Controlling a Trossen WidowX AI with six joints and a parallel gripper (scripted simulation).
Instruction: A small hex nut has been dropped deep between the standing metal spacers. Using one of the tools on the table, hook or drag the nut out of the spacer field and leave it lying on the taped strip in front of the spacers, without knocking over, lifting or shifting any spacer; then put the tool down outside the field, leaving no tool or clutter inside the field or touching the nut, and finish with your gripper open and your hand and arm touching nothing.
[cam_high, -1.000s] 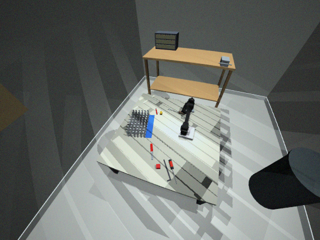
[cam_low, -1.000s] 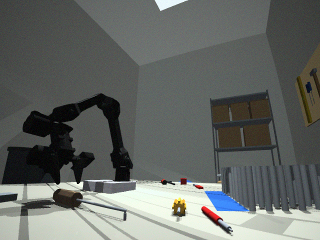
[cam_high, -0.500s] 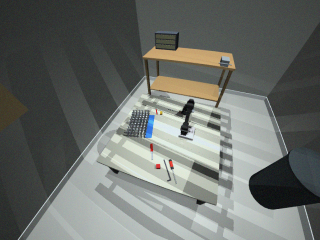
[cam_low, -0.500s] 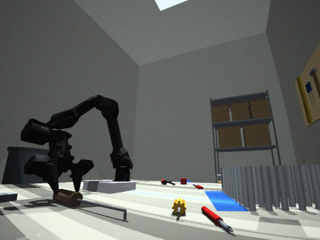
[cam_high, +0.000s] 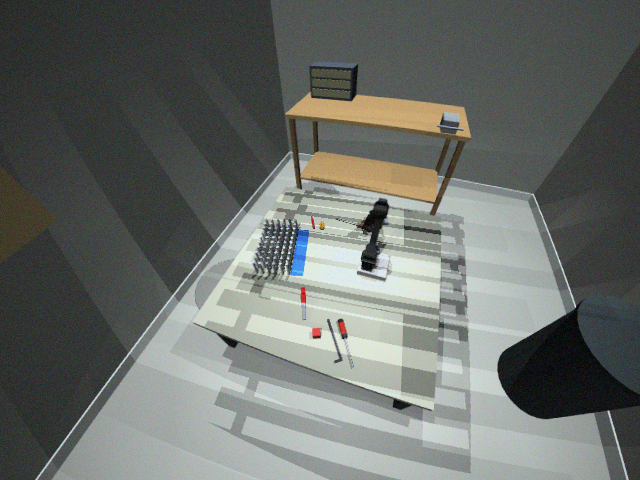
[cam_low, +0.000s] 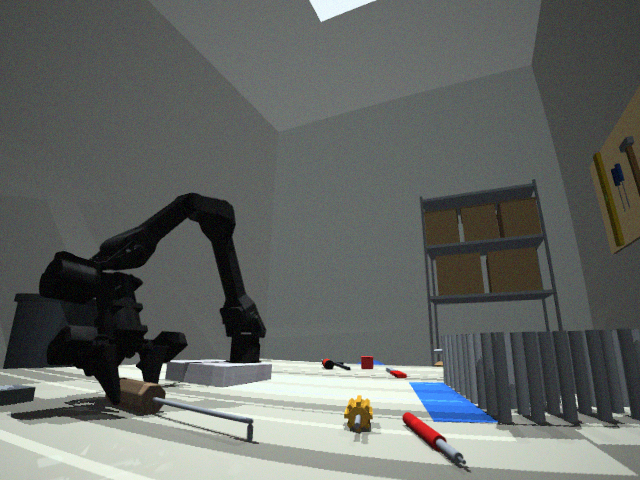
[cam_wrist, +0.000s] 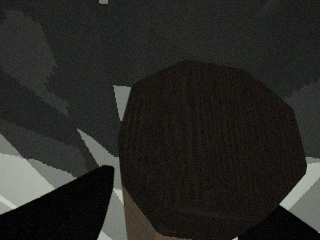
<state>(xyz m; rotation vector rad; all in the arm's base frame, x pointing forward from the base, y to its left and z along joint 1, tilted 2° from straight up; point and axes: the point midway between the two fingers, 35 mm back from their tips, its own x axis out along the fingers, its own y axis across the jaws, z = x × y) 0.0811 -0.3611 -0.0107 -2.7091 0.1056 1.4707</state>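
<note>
Right now my gripper tip is 100 mm short of the wooden-handled hook and 10 mm to the left of it. The rest, counted from my gripper tip: blue taped strip: 350 mm ahead, 350 mm to the left, 10 mm below; then hex nut: 500 mm ahead, 430 mm to the left, 10 mm below; then yellow gear: 290 mm ahead, 80 mm to the left, 10 mm above.
</note>
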